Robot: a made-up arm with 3 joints. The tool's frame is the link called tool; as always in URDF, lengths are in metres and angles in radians. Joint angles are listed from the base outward.
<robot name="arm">
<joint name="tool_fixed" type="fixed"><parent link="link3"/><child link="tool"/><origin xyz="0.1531 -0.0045 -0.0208" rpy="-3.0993 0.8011 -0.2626"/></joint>
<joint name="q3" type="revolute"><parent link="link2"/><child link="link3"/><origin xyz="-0.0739 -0.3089 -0.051" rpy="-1.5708 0 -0.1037"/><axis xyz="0 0 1"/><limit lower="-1.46" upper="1.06"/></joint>
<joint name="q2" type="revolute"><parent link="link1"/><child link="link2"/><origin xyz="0.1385 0.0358 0.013" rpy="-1.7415 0 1.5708"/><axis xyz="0 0 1"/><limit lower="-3" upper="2.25"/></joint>
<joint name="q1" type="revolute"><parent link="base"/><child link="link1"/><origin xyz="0.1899 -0.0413 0.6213" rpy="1.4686 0.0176 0.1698"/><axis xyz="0 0 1"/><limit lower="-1.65" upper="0.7"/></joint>
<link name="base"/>
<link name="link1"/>
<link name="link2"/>
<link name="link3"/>
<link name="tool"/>
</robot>
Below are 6 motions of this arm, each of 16 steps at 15 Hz.
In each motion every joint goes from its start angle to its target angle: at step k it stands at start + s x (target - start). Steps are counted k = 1, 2, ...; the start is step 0. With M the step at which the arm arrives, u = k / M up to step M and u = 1 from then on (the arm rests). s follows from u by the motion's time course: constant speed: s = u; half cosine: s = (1 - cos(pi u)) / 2; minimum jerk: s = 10 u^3 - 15 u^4 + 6 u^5.
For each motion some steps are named. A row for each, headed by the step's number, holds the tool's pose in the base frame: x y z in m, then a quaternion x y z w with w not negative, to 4 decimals.
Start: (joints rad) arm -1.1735 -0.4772 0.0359
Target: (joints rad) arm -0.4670 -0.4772 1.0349
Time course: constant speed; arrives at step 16
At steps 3, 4, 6, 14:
3: 0.2822 -0.4082 0.4914 0.6220 -0.5983 -0.1701 0.4756
4: 0.2931 -0.4075 0.4840 0.6311 -0.5893 -0.1818 0.4705
6: 0.3153 -0.4049 0.4705 0.6495 -0.5696 -0.2037 0.4608
14: 0.4076 -0.3785 0.4359 0.7227 -0.4682 -0.2684 0.4319

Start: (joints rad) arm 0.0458 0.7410 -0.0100
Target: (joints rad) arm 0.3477 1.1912 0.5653
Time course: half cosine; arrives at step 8
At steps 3, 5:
3: 0.3512 -0.1621 1.0073 0.4608 -0.5001 0.5922 0.4323
5: 0.3350 -0.1171 1.0436 0.3887 -0.5037 0.5718 0.5180

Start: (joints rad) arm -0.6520 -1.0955 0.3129
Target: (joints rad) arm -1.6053 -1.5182 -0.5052
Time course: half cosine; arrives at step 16
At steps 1, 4, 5, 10, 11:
1: 0.2364 -0.3124 0.3406 0.6175 -0.7189 -0.2875 0.1386
4: 0.1767 -0.3066 0.3444 0.5603 -0.7562 -0.2985 0.1586
5: 0.1440 -0.3019 0.3506 0.5269 -0.7757 -0.3018 0.1720
10: -0.0307 -0.2450 0.4467 0.3032 -0.8666 -0.2713 0.2888
11: -0.0545 -0.2291 0.4729 0.2607 -0.8758 -0.2558 0.3156

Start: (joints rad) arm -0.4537 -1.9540 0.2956
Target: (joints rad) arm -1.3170 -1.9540 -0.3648
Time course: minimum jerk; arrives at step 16
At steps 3, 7, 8, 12, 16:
3: 0.2414 -0.0385 0.2338 -0.4710 0.7048 0.4747 0.2369
7: 0.1055 -0.0575 0.2578 -0.3257 0.8165 0.4617 0.1187
8: 0.0627 -0.0606 0.2770 -0.2757 0.8472 0.4482 0.0729
12: -0.0556 -0.0572 0.3748 0.1125 -0.9171 -0.3698 0.0972
16: -0.0778 -0.0528 0.4062 0.0732 -0.9258 -0.3419 0.1438

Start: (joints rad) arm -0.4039 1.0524 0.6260
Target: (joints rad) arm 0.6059 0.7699 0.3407
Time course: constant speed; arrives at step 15
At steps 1, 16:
1: 0.5656 -0.1172 0.8851 0.4695 -0.3198 0.3602 0.7400
16: 0.2087 -0.2269 1.0245 0.3967 -0.6318 0.5950 0.2992

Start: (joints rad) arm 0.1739 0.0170 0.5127
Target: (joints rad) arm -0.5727 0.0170 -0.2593
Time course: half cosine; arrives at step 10
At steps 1, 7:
1: 0.4303 -0.3610 0.7865 0.6773 -0.6352 0.2525 0.2721
7: 0.3971 -0.3600 0.7163 0.6477 -0.6371 0.2902 0.3007

